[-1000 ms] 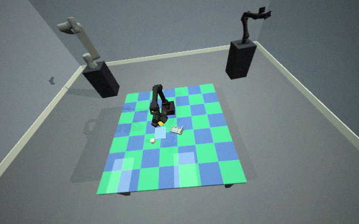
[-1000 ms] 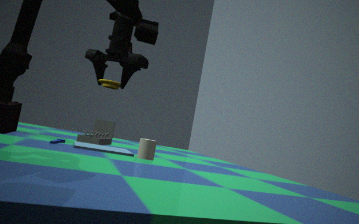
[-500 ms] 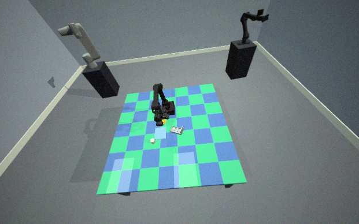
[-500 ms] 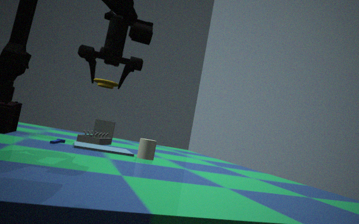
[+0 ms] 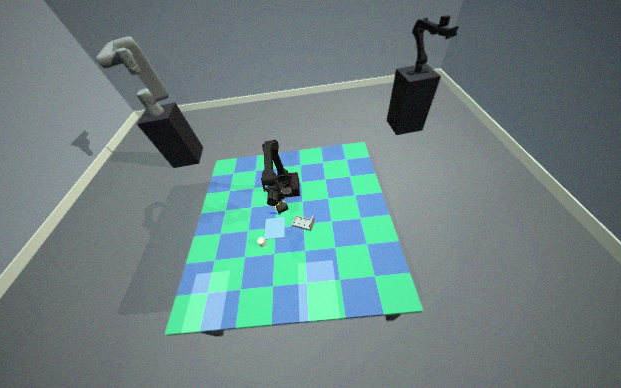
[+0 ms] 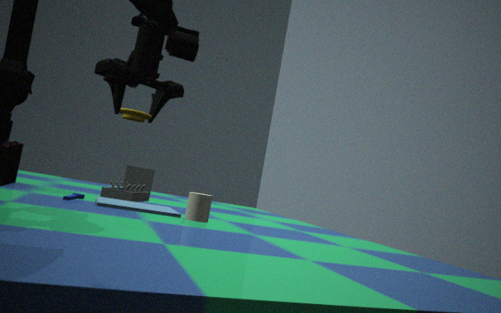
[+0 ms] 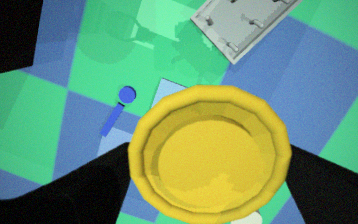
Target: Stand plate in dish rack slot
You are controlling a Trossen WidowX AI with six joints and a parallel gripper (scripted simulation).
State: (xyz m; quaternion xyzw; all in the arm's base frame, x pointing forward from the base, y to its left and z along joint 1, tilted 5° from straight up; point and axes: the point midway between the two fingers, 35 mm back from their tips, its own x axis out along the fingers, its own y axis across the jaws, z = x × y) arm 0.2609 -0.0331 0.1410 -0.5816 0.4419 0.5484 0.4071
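The dish rack lies 160 mm below my gripper tip, 110 mm to the left of it and 40 mm ahead of it. From my gripper tip the other things lie so: light blue mat (180 mm below, 80 mm to the right, 30 mm ahead); yellow plate (10 mm above); blue spoon (180 mm below, 90 mm behind, 70 mm to the right).
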